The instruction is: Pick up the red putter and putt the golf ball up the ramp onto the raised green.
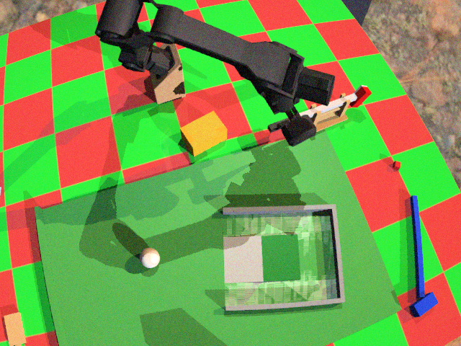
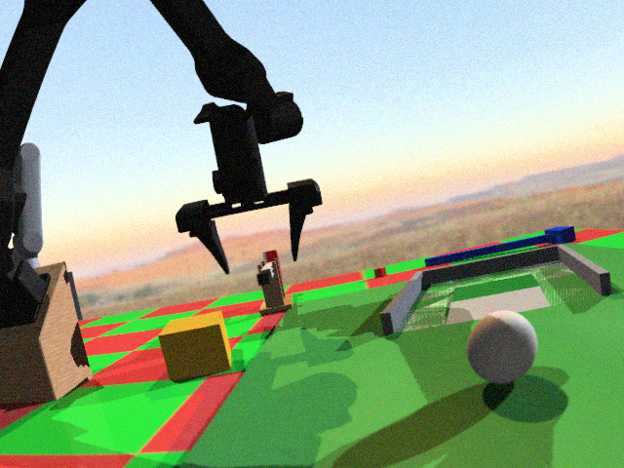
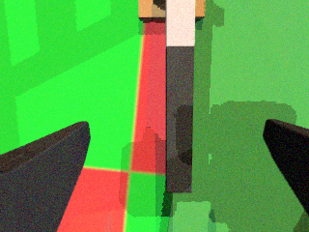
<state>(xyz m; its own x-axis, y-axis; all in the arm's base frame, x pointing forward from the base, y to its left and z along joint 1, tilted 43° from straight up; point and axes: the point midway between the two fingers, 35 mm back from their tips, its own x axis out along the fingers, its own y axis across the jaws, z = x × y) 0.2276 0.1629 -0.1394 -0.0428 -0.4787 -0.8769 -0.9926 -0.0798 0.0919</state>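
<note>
My gripper tip is 13 cm to the right of the wooden stand, 4 cm above it and 1 cm past it. From my gripper tip the other things lie so: green mat: 25 cm to the right, 25 cm ahead, 8 cm below; then white golf ball: 37 cm to the right, 20 cm ahead, 5 cm below; then small red cube: 26 cm to the left, 17 cm ahead, 7 cm below.
</note>
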